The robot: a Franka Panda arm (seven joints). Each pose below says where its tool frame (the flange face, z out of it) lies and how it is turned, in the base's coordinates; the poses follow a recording.
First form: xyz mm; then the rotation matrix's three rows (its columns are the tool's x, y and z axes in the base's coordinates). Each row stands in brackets.
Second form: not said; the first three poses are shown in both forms.
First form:
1: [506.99 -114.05 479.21], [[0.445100 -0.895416 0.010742], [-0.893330 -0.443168 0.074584], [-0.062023 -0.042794 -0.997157]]
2: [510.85 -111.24 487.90], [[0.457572 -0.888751 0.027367], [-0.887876 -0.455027 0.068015], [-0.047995 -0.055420 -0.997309]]
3: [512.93 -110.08 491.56], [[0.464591 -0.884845 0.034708], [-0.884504 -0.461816 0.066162], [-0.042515 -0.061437 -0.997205]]
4: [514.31 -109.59 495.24], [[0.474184 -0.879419 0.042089], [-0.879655 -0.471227 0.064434], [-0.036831 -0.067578 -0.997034]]
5: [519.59 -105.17 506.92], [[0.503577 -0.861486 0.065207], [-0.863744 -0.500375 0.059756], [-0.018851 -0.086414 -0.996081]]
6: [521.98 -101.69 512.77], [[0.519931 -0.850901 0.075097], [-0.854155 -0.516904 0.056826], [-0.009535 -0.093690 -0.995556]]
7: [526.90 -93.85 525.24], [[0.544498 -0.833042 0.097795], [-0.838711 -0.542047 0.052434], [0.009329 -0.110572 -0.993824]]
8: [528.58 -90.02 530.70], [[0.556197 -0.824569 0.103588], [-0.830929 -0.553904 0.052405], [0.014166 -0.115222 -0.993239]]
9: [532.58 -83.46 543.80], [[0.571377 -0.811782 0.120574], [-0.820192 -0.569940 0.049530], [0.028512 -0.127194 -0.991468]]
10: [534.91 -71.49 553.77], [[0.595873 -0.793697 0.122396], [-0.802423 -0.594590 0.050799], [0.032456 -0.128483 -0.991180]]
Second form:
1: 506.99 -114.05 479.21 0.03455 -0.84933 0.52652 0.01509
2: 510.85 -111.24 487.90 0.03618 -0.85292 0.52075 0.00605
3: 512.93 -110.08 491.56 0.03731 -0.85493 0.51740 0.00228
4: 514.31 -109.59 495.24 0.03848 -0.85768 0.51274 -0.00153
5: 519.59 -105.17 506.92 0.04220 -0.86603 0.49803 -0.01338
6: 521.98 -101.69 512.77 0.04322 -0.87069 0.48957 -0.01882
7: 526.90 -93.85 525.24 0.04644 -0.87755 0.47626 -0.03052
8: 528.58 -90.02 530.70 0.04758 -0.88081 0.46988 -0.03342
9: 532.58 -83.46 543.80 0.04992 -0.88498 0.46102 -0.04212
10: 534.91 -71.49 553.77 0.05026 -0.89186 0.44741 -0.04341
